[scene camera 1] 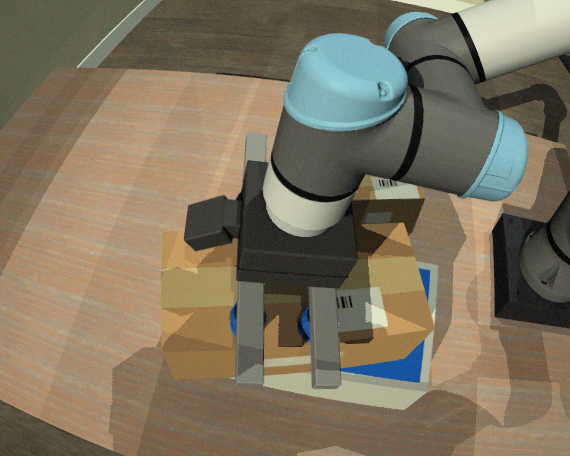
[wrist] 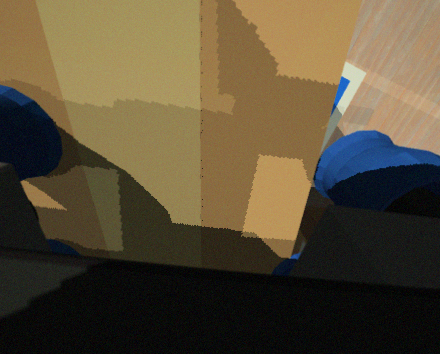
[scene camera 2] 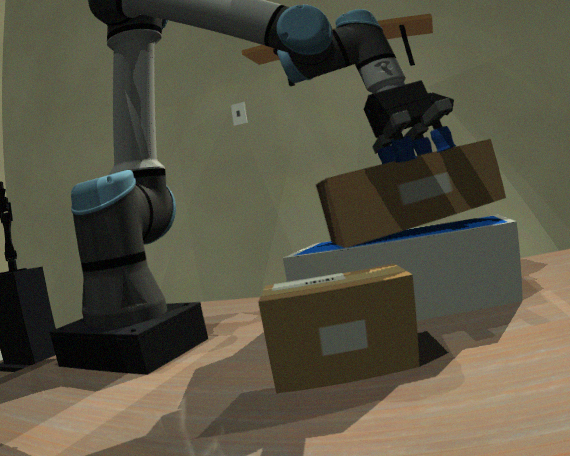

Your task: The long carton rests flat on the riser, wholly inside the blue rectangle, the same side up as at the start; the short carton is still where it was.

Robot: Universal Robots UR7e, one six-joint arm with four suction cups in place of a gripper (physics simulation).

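Places are measured from the arm's base along level axes (x ahead, y left, z up), in centimetres.
Pixels of known places: end effector, tool point: (wrist: 193, 210) (scene camera 2: 419, 160); arm's base, origin of the base link: (scene camera 1: 551, 267) (scene camera 2: 125, 316).
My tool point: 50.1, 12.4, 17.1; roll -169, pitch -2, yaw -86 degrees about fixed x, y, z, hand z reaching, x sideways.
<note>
Ahead of a thing's pixels: the offset from my tool point to its top centre, as dx, dy, dz. Level surfaces: height alone.
The long carton {-1.9, +1.7, +2.1} (scene camera 1: 200, 320) (scene camera 2: 360, 205) (wrist: 150, 125) hangs under the suction gripper (scene camera 1: 275, 260) (scene camera 2: 417, 146), whose blue cups are on its taped top face. It is tilted: in scene camera 2 its left end is low at the top of the riser (scene camera 1: 325, 392) (scene camera 2: 470, 270) (wrist: 352, 82), and its right end is raised with a gap below. Whether the low end touches is unclear. In scene camera 1 it covers the riser's left part; the blue rectangle {-4.2, -1.6, -11.3} (scene camera 1: 407, 367) (scene camera 2: 475, 223) (wrist: 341, 92) shows at the right. The short carton {-15.4, -27.1, -13.0} (scene camera 1: 387, 210) (scene camera 2: 295, 340) stands on the table beside the riser.
The arm's black base block (scene camera 1: 525, 310) (scene camera 2: 100, 350) stands on the wooden table {dz -23.3} (scene camera 1: 75, 280) (scene camera 2: 475, 400). In scene camera 2 a second black block (scene camera 2: 25, 315) is at the far left, and a wooden shelf (scene camera 2: 420, 25) is on the wall behind the arm.
</note>
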